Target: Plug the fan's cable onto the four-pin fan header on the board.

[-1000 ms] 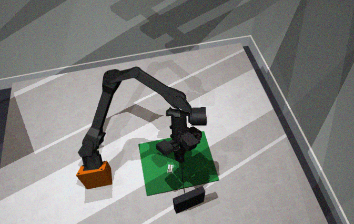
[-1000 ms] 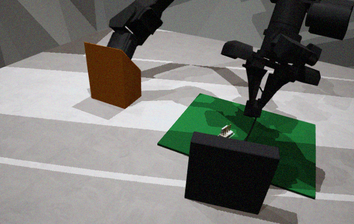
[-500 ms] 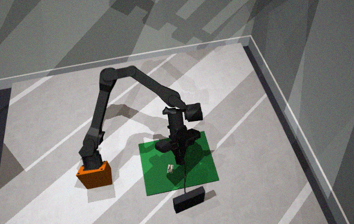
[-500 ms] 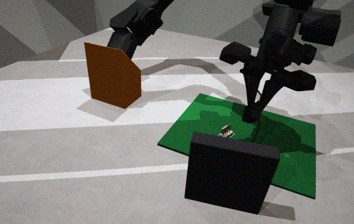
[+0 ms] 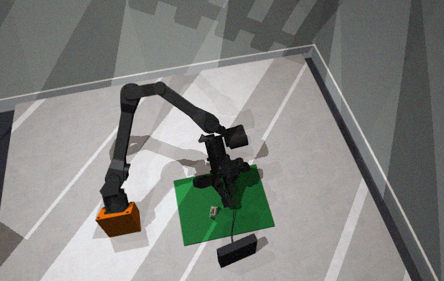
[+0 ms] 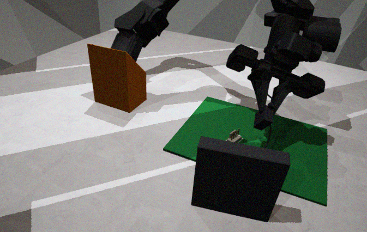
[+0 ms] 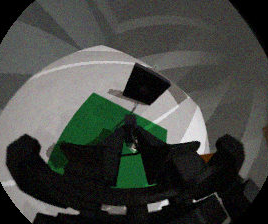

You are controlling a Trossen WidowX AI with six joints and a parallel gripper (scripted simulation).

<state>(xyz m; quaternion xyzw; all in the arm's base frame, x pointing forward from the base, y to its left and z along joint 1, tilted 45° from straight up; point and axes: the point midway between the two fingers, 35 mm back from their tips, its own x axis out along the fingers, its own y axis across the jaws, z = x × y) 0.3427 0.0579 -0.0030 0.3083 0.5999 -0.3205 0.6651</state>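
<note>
Right now the green board is 10 cm below my gripper tip, 3 cm to the left of it and 2 cm behind it. Also, from my gripper tip: black fan box: 15 cm to the right, 3 cm below, 1 cm ahead; then black plug: 1 cm below.
</note>
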